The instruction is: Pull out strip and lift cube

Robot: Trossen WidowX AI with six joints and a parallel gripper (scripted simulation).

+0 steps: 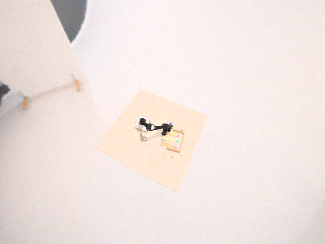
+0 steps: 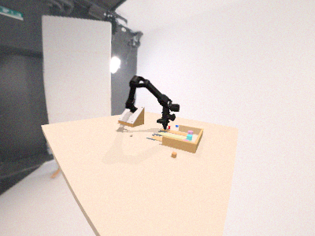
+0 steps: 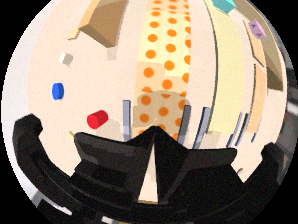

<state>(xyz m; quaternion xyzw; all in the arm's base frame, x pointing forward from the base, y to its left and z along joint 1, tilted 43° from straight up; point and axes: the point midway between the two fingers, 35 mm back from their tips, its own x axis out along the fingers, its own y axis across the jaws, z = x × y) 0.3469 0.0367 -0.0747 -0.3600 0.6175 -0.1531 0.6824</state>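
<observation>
Right now the red piece is 10 mm behind my gripper tip, 70 mm to the left of it and 10 mm above it. Also, from my gripper tip: small tan block (290 mm ahead, 270 mm to the right); blue piece (10 mm behind, 180 mm to the left).
</observation>
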